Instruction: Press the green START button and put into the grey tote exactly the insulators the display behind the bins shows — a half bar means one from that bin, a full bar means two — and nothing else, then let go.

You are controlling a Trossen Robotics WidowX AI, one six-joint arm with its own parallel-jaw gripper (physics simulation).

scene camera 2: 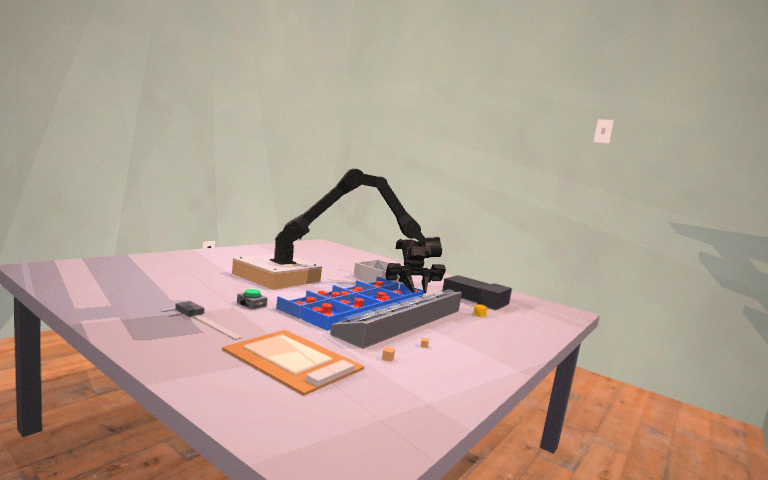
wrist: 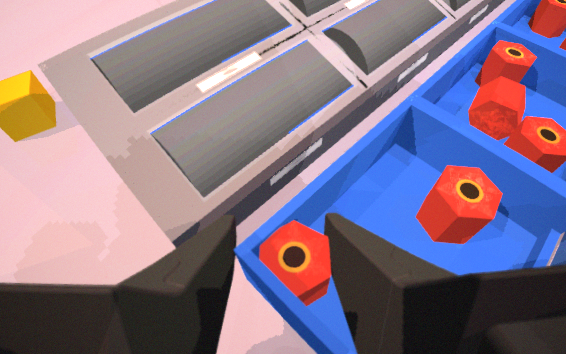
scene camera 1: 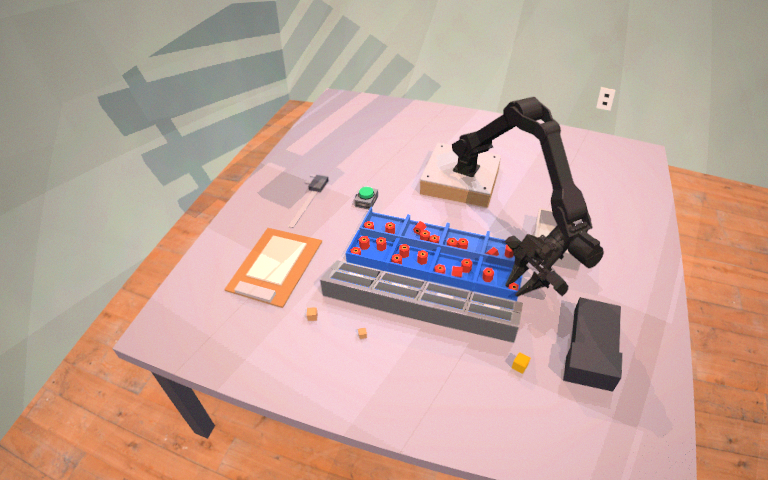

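Note:
The green START button [scene camera 1: 366, 193] [scene camera 2: 252, 292] sits on a grey box left of the arm base. The blue bins [scene camera 1: 396, 272] [wrist: 452, 120] hold red insulators with dark holes. My gripper [scene camera 1: 513, 289] [scene camera 2: 417, 290] [wrist: 280, 225] is partly open at the end bin's outer corner. One insulator [scene camera 1: 513, 286] [wrist: 312, 250] stands between the fingers, close against the right finger in the wrist view, with a gap to the left finger. Another insulator [scene camera 1: 488, 275] [wrist: 455, 205] stands in the same bin. The grey display [scene camera 1: 419, 308] [scene camera 2: 404, 325] [wrist: 120, 132] shows dark grey curved windows; no clear bar is readable. The grey tote [scene camera 1: 544, 224] [scene camera 2: 368, 273] is partly hidden by the arm.
A black block [scene camera 1: 594, 342] [scene camera 2: 478, 291] and a yellow cube [scene camera 1: 521, 362] [scene camera 2: 480, 310] [wrist: 25, 107] lie near the display's end. Two small orange cubes, an orange board [scene camera 1: 311, 249] [scene camera 2: 237, 348] and a small dark box [scene camera 1: 318, 182] [scene camera 2: 189, 308] are on the table.

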